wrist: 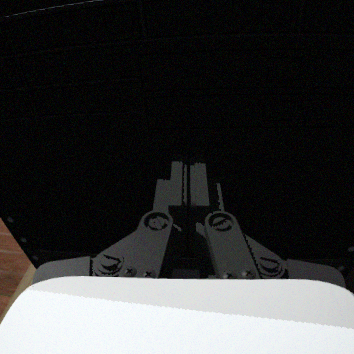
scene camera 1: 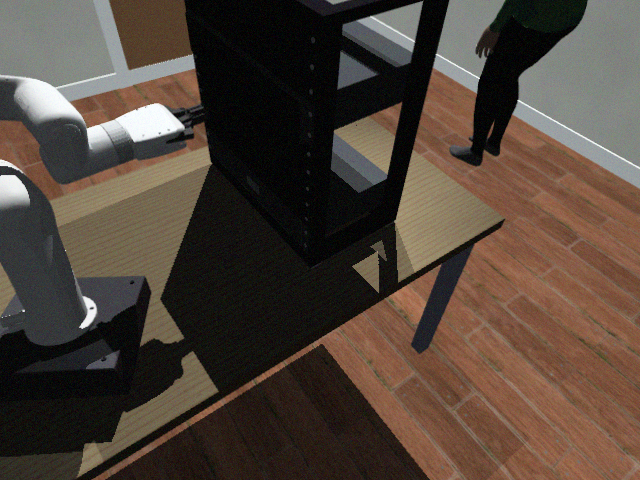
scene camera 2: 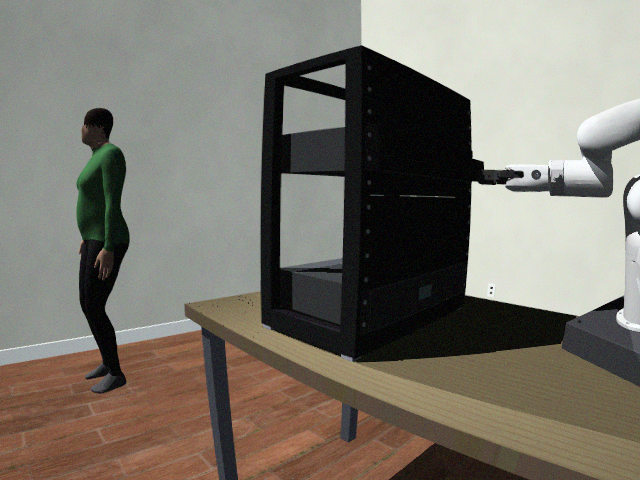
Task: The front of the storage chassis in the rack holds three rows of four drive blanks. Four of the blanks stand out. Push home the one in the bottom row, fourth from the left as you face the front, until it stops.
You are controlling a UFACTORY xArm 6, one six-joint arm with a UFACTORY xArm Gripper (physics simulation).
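Where they show: gripper, fingertip midpoint: [wrist: 187, 177] [scene camera 1: 206, 111] [scene camera 2: 479, 177]; arm's base, origin of the base link: [scene camera 1: 62, 320].
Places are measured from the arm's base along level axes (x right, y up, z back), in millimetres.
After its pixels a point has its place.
Note:
The tall black rack [scene camera 1: 323, 134] @(x 30, y 306, z -546 mm) [scene camera 2: 353, 206] @(x -466, y 211, z -459 mm) [wrist: 80, 150] @(x -301, y 232, z -470 mm) stands on the table. Its front is in deep shadow. A dark chassis body [scene camera 1: 369, 98] @(x -24, y 320, z -677 mm) [scene camera 2: 317, 150] @(x -458, y 322, z -587 mm) shows through the rack's open side at upper height. In the wrist view faint seams cross the dark front; the individual drive blanks, including the bottom-row fourth one, cannot be told apart. My gripper [scene camera 1: 203, 111] @(x -161, y 283, z -383 mm) [scene camera 2: 476, 171] @(x -161, y 283, z -383 mm) [wrist: 187, 177] @(x -161, y 283, z -383 mm) is shut and empty, pointing at the rack front, with its tips close to it at about the upper chassis's height. Whether the tips touch a blank cannot be told.
A lower unit [scene camera 2: 316, 297] @(x -453, y 12, z -589 mm) with a small panel sits at the rack's bottom. The wooden table [scene camera 1: 449, 206] @(x -5, y -87, z -996 mm) [scene camera 2: 465, 408] @(x -447, y -87, z -184 mm) carries the rack and the dark arm base [scene camera 1: 116, 294] @(x -31, y -13, z -103 mm) [scene camera 2: 594, 335] @(x -102, y -27, z -85 mm). A person [scene camera 1: 498, 87] [scene camera 2: 103, 196] in green stands beyond the table.

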